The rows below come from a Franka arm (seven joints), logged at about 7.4 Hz.
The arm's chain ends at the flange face. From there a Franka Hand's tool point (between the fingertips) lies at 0.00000 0.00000 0.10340 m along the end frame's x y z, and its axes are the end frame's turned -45 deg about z.
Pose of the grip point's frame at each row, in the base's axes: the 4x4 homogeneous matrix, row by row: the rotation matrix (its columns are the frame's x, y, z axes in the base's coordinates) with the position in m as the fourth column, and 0 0 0 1 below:
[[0.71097, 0.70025, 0.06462, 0.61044], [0.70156, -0.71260, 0.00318, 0.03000], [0.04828, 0.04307, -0.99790, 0.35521], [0, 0, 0, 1]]
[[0.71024, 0.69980, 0.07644, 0.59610], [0.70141, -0.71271, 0.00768, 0.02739], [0.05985, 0.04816, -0.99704, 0.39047], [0, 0, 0, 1]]
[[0.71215, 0.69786, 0.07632, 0.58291], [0.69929, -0.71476, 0.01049, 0.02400], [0.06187, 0.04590, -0.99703, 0.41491], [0, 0, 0, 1]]
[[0.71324, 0.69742, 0.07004, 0.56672], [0.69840, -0.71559, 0.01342, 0.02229], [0.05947, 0.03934, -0.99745, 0.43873], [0, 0, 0, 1]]
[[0.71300, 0.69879, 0.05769, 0.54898], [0.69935, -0.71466, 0.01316, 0.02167], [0.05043, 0.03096, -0.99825, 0.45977], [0, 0, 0, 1]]
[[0.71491, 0.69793, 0.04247, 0.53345], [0.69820, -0.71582, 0.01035, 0.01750], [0.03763, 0.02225, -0.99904, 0.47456], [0, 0, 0, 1]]
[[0.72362, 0.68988, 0.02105, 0.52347], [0.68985, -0.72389, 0.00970, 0.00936], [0.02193, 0.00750, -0.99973, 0.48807], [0, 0, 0, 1]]
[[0.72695, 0.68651, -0.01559, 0.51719], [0.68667, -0.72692, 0.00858, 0.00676], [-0.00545, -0.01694, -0.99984, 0.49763], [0, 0, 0, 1]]
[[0.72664, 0.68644, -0.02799, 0.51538], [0.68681, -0.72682, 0.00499, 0.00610], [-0.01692, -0.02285, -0.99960, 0.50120], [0, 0, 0, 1]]
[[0.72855, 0.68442, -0.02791, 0.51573], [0.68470, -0.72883, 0.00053, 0.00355], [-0.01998, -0.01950, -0.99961, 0.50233], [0, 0, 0, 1]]
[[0.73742, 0.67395, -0.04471, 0.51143], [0.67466, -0.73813, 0.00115, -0.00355], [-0.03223, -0.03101, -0.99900, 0.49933], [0, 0, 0, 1]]
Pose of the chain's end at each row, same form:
[[0.99788, -0.00758, 0.06462, 0.60376], [-0.00781, -0.99996, 0.00318, 0.02967], [0.06459, -0.00368, -0.99790, 0.45839], [0, 0, 0, 1]]
[[0.99705, -0.00738, 0.07644, 0.58820], [-0.00799, -0.99993, 0.00768, 0.02660], [0.07637, -0.00827, -0.99704, 0.49356], [0, 0, 0, 1]]
[[0.99703, -0.01010, 0.07632, 0.57502], [-0.01094, -0.99988, 0.01049, 0.02292], [0.07620, -0.01129, -0.99703, 0.51800], [0, 0, 0, 1]]
[[0.99749, -0.01119, 0.07004, 0.55948], [-0.01216, -0.99984, 0.01342, 0.02090], [0.06987, -0.01423, -0.99745, 0.54187], [0, 0, 0, 1]]
[[0.99829, -0.01005, 0.05769, 0.54301], [-0.01083, -0.99986, 0.01316, 0.02031], [0.05755, -0.01377, -0.99825, 0.56299], [0, 0, 0, 1]]
[[0.99903, -0.01201, 0.04247, 0.52906], [-0.01246, -0.99986, 0.01035, 0.01643], [0.04234, -0.01088, -0.99904, 0.57786], [0, 0, 0, 1]]
[[0.99950, -0.02386, 0.02105, 0.52129], [-0.02407, -0.99967, 0.00970, 0.00836], [0.02081, -0.01020, -0.99973, 0.59144], [0, 0, 0, 1]]
[[0.99947, -0.02860, -0.01559, 0.51880], [-0.02846, -0.99956, 0.00858, 0.00587], [-0.01583, -0.00812, -0.99984, 0.60101], [0, 0, 0, 1]]
[[0.99920, -0.02843, -0.02799, 0.51827], [-0.02829, -0.99959, 0.00499, 0.00558], [-0.02812, -0.00419, -0.99960, 0.60456], [0, 0, 0, 1]]
[[0.99912, -0.03120, -0.02791, 0.51862], [-0.03120, -0.99952, 0.00053, 0.00350], [-0.02792, 0.00034, -0.99961, 0.60569], [0, 0, 0, 1]]
[[0.99799, -0.04488, -0.04471, 0.51605], [-0.04488, -0.99899, 0.00115, -0.00367], [-0.04472, 0.00086, -0.99900, 0.60263], [0, 0, 0, 1]]

